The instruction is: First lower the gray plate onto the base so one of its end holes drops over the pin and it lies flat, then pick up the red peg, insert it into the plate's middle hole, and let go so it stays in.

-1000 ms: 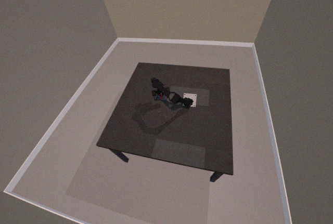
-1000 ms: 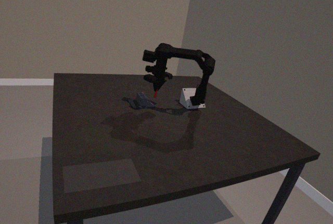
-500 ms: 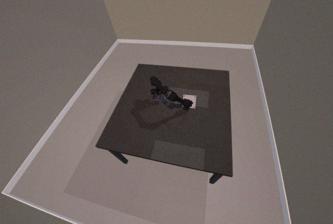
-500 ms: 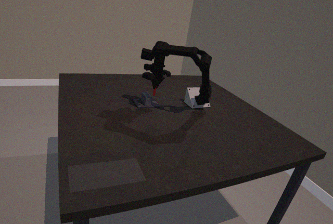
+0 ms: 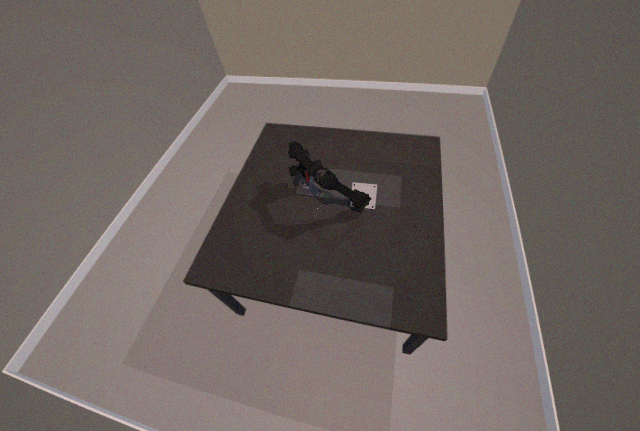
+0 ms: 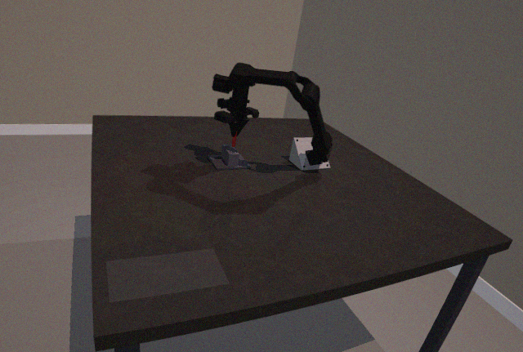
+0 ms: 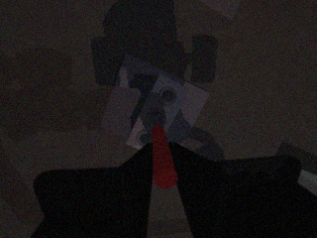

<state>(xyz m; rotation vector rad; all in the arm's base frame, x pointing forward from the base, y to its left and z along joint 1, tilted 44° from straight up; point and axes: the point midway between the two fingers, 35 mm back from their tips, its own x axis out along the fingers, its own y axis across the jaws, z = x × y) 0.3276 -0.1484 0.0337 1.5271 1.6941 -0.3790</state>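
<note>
The gray plate lies 10 mm to the right of my gripper tip and 70 mm below it. Round my gripper tip: flat gray base (10 mm ahead, 10 mm to the left, 110 mm below); red peg (right at my gripper tip).
</note>
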